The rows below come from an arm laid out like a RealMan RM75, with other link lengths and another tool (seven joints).
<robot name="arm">
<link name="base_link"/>
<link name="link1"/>
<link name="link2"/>
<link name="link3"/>
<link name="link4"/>
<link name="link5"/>
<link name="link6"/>
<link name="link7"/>
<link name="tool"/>
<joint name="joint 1" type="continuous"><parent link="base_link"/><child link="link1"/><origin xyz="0 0 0.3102"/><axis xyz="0 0 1"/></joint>
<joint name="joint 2" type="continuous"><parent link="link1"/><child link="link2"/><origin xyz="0 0 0"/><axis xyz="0 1 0"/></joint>
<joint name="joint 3" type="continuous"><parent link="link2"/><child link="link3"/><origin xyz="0 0 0.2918"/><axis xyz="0 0 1"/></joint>
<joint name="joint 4" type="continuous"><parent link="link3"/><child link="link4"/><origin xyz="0 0 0"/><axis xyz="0 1 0"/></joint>
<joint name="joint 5" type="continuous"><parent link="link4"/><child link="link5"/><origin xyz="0 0 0.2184"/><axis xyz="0 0 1"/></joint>
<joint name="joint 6" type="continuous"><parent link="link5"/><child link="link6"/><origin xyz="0 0 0"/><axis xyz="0 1 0"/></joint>
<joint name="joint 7" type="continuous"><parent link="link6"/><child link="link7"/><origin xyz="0 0 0.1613"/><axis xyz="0 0 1"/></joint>
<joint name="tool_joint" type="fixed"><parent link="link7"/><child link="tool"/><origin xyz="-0.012 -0.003 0.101" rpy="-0.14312 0 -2.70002"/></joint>
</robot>
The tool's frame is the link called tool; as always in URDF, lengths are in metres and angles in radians. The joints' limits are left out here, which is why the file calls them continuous.
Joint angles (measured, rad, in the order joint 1, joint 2, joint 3, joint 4, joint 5, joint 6, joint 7), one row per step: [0.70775 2.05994 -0.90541 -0.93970 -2.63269 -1.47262 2.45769]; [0.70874 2.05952 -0.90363 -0.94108 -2.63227 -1.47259 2.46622]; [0.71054 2.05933 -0.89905 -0.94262 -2.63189 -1.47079 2.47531]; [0.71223 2.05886 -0.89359 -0.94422 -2.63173 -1.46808 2.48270]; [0.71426 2.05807 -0.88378 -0.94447 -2.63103 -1.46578 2.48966]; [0.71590 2.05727 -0.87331 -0.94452 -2.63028 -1.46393 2.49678]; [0.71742 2.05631 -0.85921 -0.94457 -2.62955 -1.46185 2.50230]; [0.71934 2.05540 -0.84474 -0.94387 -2.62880 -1.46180 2.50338]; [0.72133 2.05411 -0.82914 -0.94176 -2.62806 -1.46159 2.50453]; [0.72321 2.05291 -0.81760 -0.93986 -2.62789 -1.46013 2.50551]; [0.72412 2.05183 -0.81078 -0.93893 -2.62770 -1.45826 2.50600]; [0.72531 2.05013 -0.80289 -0.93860 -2.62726 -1.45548 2.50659]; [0.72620 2.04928 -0.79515 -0.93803 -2.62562 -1.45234 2.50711]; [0.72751 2.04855 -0.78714 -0.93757 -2.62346 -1.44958 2.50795]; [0.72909 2.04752 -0.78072 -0.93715 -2.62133 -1.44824 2.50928]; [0.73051 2.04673 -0.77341 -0.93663 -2.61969 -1.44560 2.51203]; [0.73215 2.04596 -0.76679 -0.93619 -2.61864 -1.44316 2.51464]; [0.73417 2.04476 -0.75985 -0.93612 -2.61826 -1.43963 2.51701]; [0.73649 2.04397 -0.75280 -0.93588 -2.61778 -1.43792 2.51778]
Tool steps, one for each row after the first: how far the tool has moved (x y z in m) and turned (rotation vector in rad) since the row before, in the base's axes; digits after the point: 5 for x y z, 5 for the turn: [-0.00052 0.00091 0.00075 0.00510 0.00256 -0.00674]; [-0.00086 0.00181 0.00116 0.00876 0.00407 -0.00720]; [-0.00067 0.00213 0.00152 0.00986 0.00364 -0.00590]; [-0.00062 0.00229 0.00188 0.01160 0.00680 -0.00814]; [-0.00042 0.00207 0.00190 0.01150 0.00746 -0.00923]; [-0.00025 0.00240 0.00248 0.01375 0.00906 -0.00951]; [-0.00044 0.00185 0.00215 0.01023 0.00891 -0.00613]; [-0.00014 0.00177 0.00219 0.01040 0.00968 -0.00752]; [-0.00004 0.00170 0.00182 0.00880 0.00648 -0.00528]; [0.00015 0.00131 0.00141 0.00653 0.00333 -0.00288]; [0.00010 0.00196 0.00211 0.00902 0.00337 -0.00257]; [-0.00021 0.00177 0.00157 0.00875 0.00503 -0.00255]; [-0.00058 0.00185 0.00153 0.00876 0.00593 -0.00244]; [-0.00073 0.00155 0.00136 0.00670 0.00524 -0.00212]; [-0.00047 0.00176 0.00149 0.00853 0.00563 -0.00394]; [-0.00047 0.00170 0.00142 0.00776 0.00468 -0.00340]; [-0.00037 0.00220 0.00194 0.00935 0.00346 -0.00271]; [-0.00071 0.00175 0.00150 0.00693 0.00396 -0.00136]
